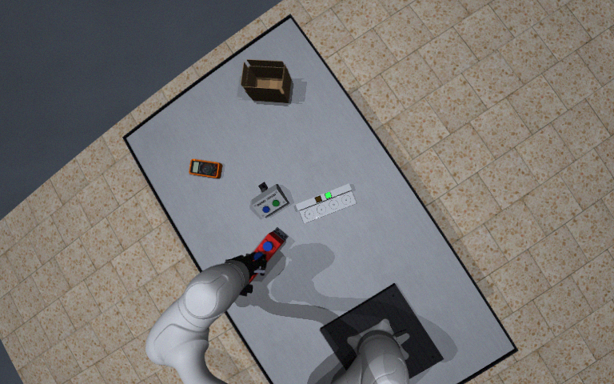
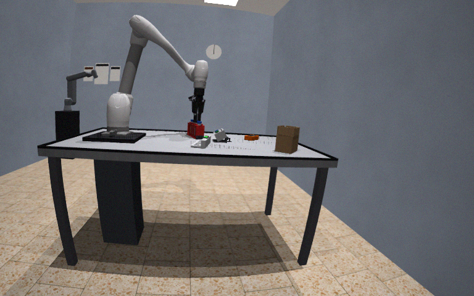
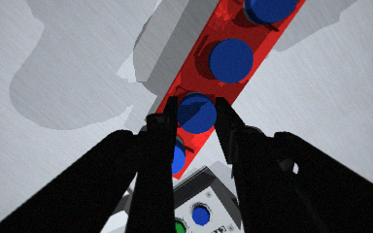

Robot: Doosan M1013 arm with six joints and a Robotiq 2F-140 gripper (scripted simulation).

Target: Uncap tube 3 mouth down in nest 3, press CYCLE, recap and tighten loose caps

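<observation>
Now: hand 30 mm above the blue cap. Round my hand: key housing 160 mm ahead, 120 mm to the right, 90 mm below; then green ready key 140 mm ahead, 140 mm to the right, 80 mm below; then blue cycle key 140 mm ahead, 100 mm to the right, 80 mm below.
</observation>
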